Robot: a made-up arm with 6 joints.
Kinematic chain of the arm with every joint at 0, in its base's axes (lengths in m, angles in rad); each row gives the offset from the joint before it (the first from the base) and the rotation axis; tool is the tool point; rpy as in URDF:
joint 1: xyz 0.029 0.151 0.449 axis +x
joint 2: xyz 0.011 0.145 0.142 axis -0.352 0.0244 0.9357
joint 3: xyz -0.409 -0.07 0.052 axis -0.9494 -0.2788 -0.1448
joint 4: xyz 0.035 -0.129 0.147 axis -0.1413 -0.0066 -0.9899
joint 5: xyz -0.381 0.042 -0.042 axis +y
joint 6: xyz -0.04 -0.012 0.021 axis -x
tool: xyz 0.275 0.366 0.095 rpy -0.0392 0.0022 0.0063
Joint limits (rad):
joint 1: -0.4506..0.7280
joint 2: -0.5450..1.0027
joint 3: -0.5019..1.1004
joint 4: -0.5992..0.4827
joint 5: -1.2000..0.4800
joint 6: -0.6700..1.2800
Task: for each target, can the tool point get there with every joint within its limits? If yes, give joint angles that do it. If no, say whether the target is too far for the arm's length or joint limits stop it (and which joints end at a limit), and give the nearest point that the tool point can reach.
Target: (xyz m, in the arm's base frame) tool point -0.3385 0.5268 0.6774
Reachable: yes | joints -0.2471 0.1849 0.0359 0.3649 0.2912 -0.0328
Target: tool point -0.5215 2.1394 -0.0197
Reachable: no: too far | nearest point -0.4841 1.1287 0.2860 | short by 1.057 m
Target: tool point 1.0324 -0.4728 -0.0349
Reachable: no: joint limits stop it (at a limit: joint 1, joint 2, joint 3, joint 4, joint 6) | nearest point 0.0047 -0.1670 0.2070 | short by 1.099 m
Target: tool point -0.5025 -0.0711 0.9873
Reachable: yes | joints 0.3984 0.2794 -0.3480 -0.2998 0.0743 -0.3185
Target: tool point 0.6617 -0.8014 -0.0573
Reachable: no: joint limits stop it (at a limit: joint 1, joint 2, joint 3, joint 4, joint 5, joint 6) | nearest point -0.1081 -0.5026 0.2099 | short by 0.868 m
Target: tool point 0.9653 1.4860 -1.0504
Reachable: no: too far | nearest point -0.2121 0.9241 0.1243 | short by 1.756 m
